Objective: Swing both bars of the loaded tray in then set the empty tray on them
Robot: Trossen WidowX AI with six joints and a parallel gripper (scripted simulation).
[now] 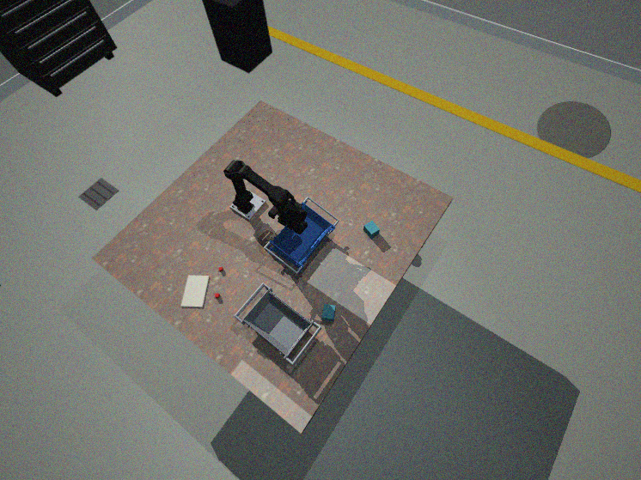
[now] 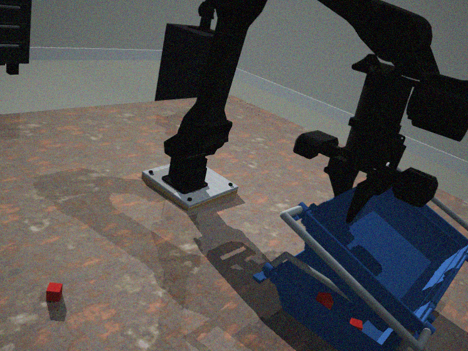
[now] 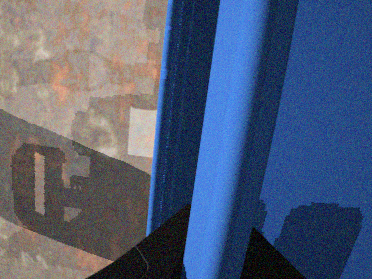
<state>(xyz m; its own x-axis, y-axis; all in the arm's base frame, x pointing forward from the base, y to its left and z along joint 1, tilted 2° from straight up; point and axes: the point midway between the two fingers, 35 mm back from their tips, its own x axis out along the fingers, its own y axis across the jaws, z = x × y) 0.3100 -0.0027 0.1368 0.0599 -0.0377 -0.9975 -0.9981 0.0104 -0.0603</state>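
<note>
My gripper tip is now 70 mm short of the blue tray and 10 mm below it. The rest, counted from my gripper tip: white slab 220 mm behind, 470 mm to the right, 110 mm below.
</note>
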